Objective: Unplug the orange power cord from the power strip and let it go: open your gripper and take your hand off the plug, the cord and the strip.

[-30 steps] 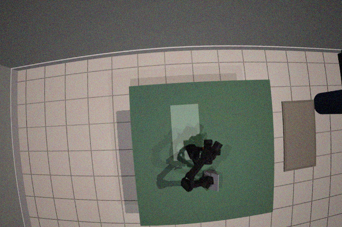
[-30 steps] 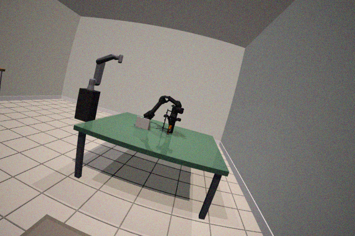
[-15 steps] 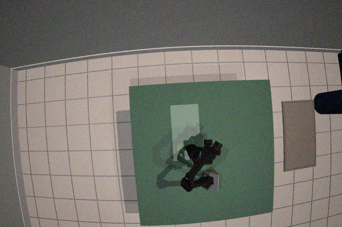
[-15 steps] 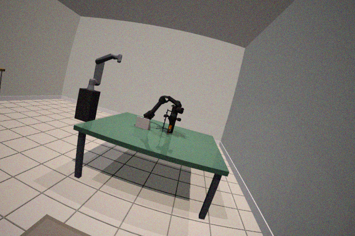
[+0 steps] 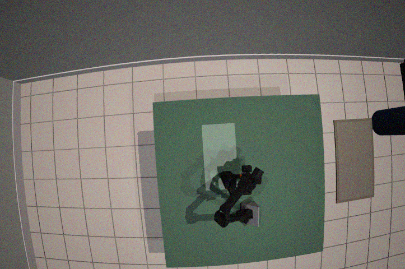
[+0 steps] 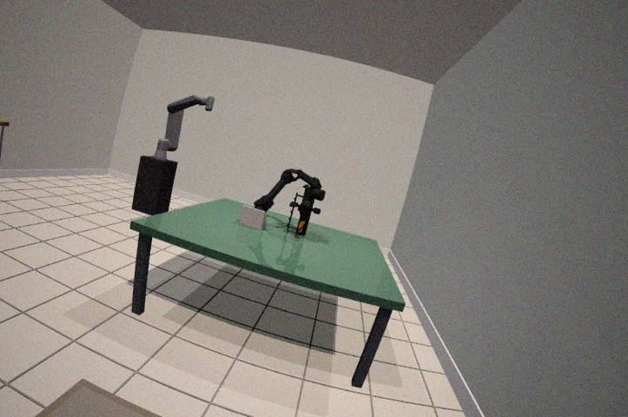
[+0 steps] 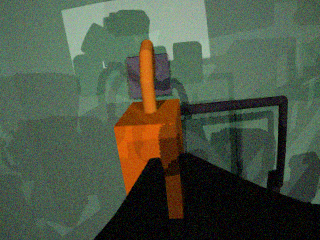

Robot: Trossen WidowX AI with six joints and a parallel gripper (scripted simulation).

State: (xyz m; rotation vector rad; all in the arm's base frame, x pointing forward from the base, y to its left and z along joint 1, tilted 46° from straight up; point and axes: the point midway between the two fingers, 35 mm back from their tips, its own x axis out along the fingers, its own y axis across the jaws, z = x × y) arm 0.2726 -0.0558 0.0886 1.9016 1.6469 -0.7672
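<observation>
The orange plug lies 20 mm to the left of my gripper tip and 10 mm below it.
</observation>
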